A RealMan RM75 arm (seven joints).
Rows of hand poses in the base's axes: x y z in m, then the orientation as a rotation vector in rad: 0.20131, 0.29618, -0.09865, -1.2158, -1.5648, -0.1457; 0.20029, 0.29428, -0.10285, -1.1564, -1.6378, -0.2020; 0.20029, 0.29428, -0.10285, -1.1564, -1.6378, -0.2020; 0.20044, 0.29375, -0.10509, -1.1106, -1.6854, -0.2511; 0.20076, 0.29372, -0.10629, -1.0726, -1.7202, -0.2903; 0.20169, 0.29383, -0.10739, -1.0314, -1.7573, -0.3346; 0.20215, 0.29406, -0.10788, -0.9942, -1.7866, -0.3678; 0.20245, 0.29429, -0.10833, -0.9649, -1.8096, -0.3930; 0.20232, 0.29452, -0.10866, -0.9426, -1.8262, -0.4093; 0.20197, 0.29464, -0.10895, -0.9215, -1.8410, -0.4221
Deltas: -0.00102, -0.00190, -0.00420, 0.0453, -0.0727, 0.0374; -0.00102, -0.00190, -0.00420, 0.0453, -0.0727, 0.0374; -0.00087, -0.00243, -0.00644, 0.0844, -0.1259, 0.0599; -0.00055, -0.00246, -0.00764, 0.1168, -0.1664, 0.0772; 0.00038, -0.00235, -0.00874, 0.1520, -0.2115, 0.0947; 0.00084, -0.00212, -0.00923, 0.1812, -0.2462, 0.1120; 0.00114, -0.00189, -0.00968, 0.2033, -0.2735, 0.1259; 0.00101, -0.00166, -0.01001, 0.2188, -0.2923, 0.1374; 0.00066, -0.00154, -0.01030, 0.2324, -0.3082, 0.1492
